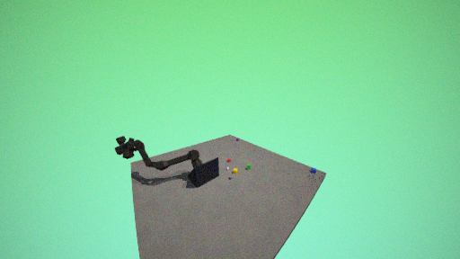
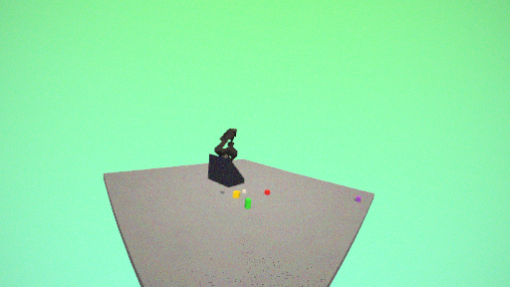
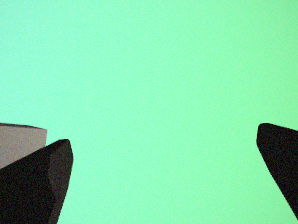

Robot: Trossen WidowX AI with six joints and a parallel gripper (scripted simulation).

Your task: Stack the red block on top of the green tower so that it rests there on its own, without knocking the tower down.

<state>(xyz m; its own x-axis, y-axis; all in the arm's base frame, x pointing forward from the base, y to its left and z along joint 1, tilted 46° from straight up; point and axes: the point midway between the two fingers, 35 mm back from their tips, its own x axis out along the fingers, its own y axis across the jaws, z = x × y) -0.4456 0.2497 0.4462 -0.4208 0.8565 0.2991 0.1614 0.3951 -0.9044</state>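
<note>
Right now my gripper tip is 810 mm short of the red block, 460 mm to the left of it and 190 mm above it. Round my gripper tip: purple block (1250 mm ahead, 190 mm below, 120 mm to the right); small white block (720 mm ahead, 550 mm to the right, 190 mm below); yellow block (740 mm ahead, 630 mm to the right, 190 mm below).
</note>
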